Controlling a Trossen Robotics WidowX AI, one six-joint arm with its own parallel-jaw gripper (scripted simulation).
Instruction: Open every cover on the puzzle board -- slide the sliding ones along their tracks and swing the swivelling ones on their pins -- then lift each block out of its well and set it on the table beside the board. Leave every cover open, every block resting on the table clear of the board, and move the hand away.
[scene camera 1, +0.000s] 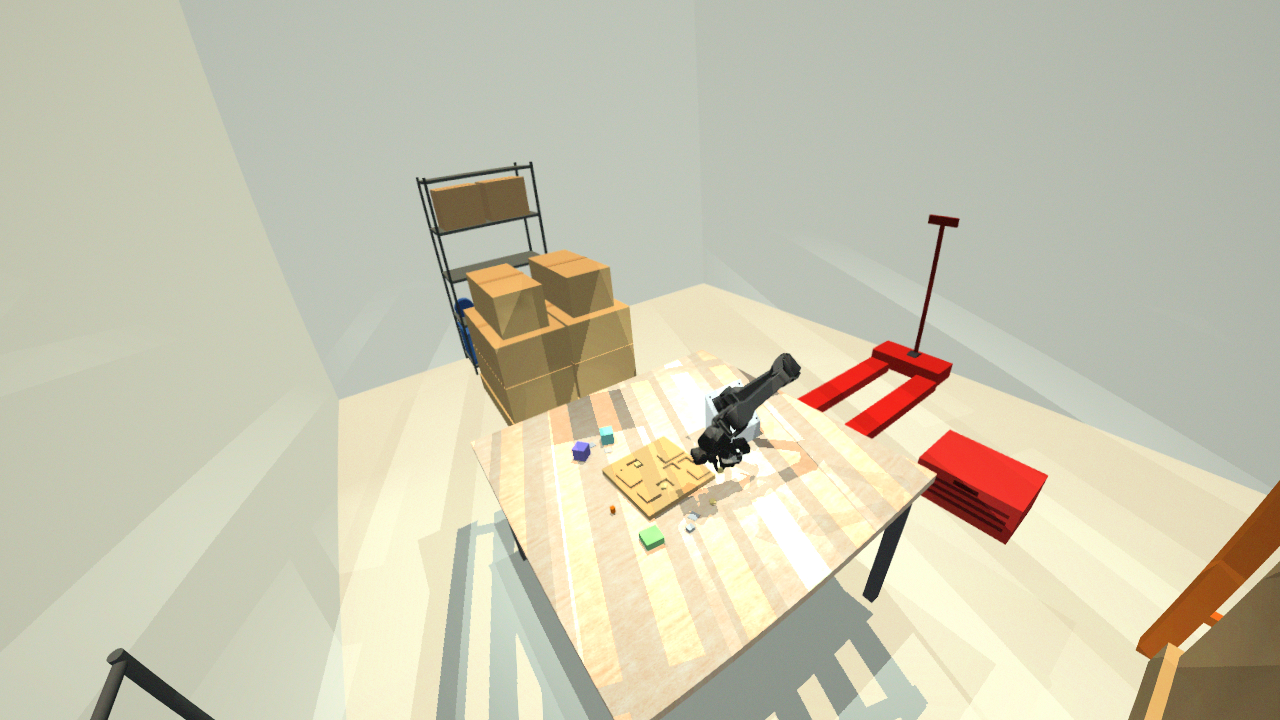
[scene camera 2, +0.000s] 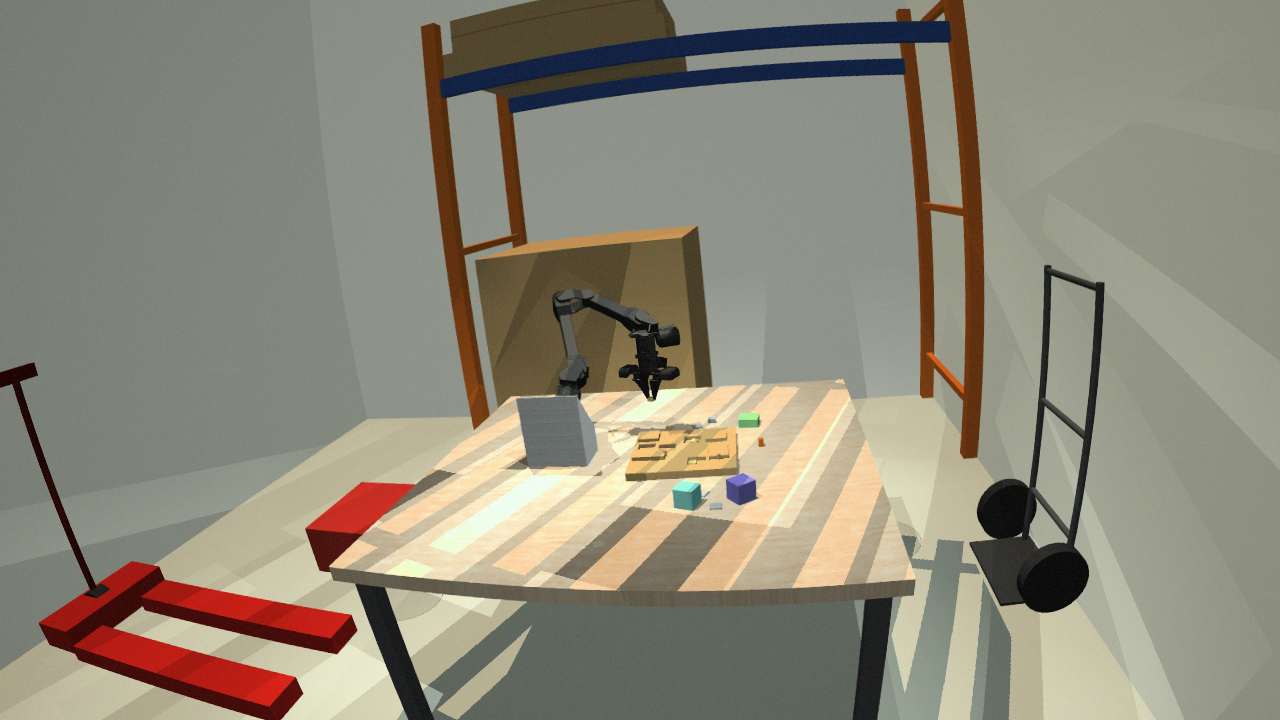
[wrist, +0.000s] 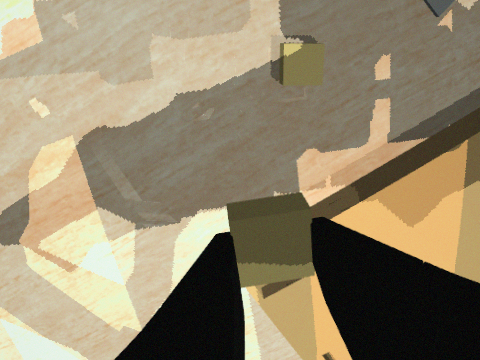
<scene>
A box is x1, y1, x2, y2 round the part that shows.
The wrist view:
gripper: [115, 217, 479, 359]
yellow block: [225, 192, 314, 287], held by the gripper
</scene>
